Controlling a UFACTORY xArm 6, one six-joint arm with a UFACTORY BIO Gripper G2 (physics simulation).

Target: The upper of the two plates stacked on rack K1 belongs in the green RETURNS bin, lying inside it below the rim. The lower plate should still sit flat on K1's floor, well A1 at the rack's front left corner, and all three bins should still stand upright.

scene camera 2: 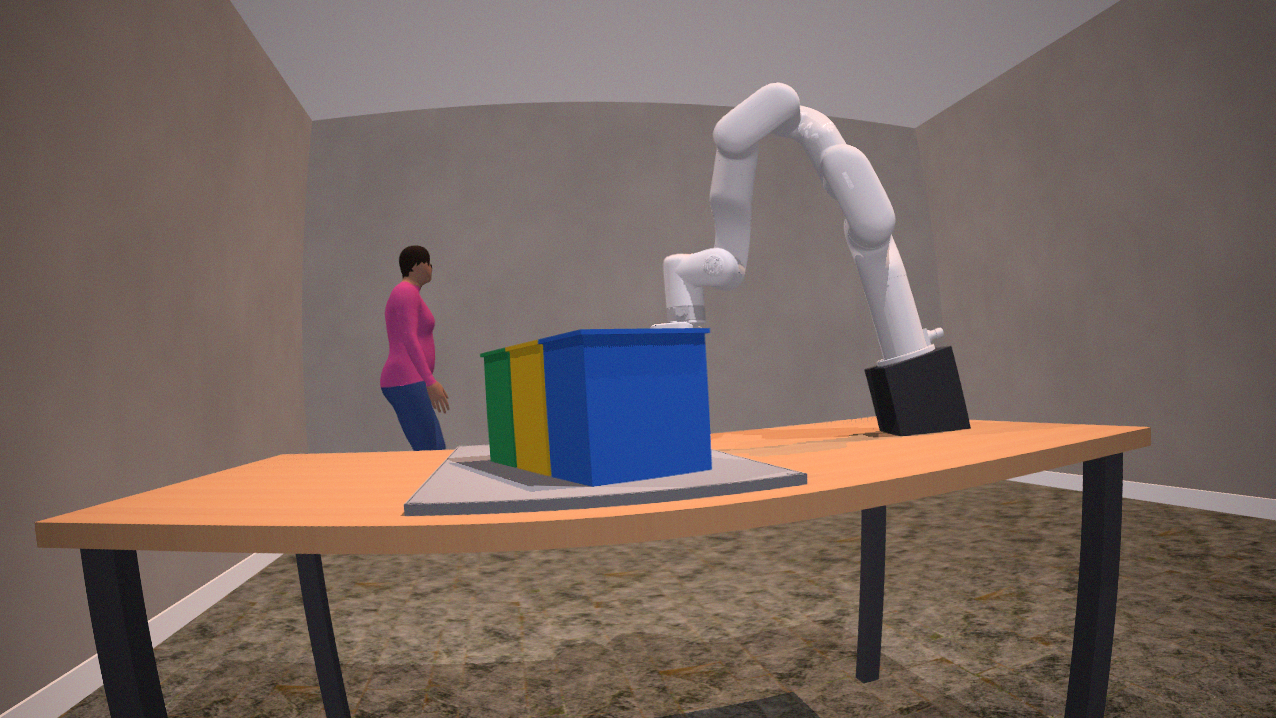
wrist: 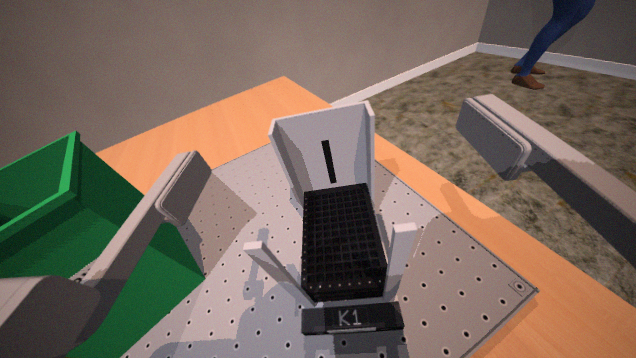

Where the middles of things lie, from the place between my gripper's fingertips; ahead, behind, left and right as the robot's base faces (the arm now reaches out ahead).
Now: the rack back wall (wrist: pixel 344 126) 9 cm below my hand, 8 cm ahead of it and 3 cm to the right of it. Also, from my hand: blue bin (scene camera 2: pixel 623 405) (51 cm to the left, 9 cm below, 2 cm ahead); then yellow bin (scene camera 2: pixel 526 360) (39 cm to the left, 9 cm below, 7 cm ahead); then green returns bin (scene camera 2: pixel 497 369) (27 cm to the left, 12 cm ahead, 9 cm below).
